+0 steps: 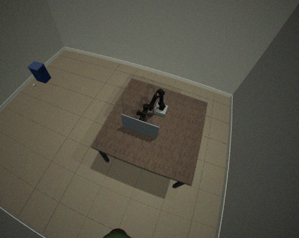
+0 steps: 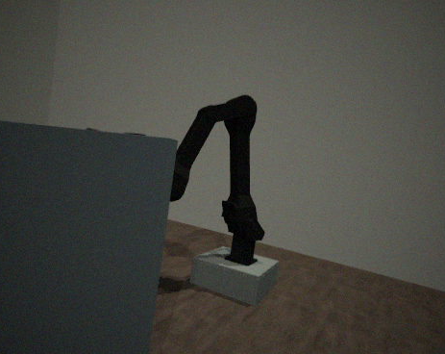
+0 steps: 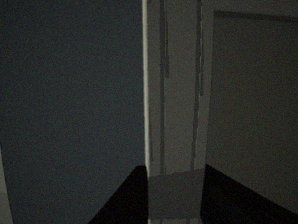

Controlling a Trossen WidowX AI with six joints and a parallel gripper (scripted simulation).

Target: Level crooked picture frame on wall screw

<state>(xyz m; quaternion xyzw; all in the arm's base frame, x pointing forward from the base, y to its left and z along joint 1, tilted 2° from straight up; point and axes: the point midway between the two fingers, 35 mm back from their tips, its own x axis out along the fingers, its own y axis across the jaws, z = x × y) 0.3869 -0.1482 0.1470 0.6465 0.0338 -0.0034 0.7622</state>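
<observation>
The grey picture frame is 5 cm below my gripper tip, 1 cm to the right of it and 1 cm ahead of it. The rest, counted from my gripper tip: blue-grey wall panel: 7 cm below, 2 cm ahead, 1 cm to the left.
</observation>
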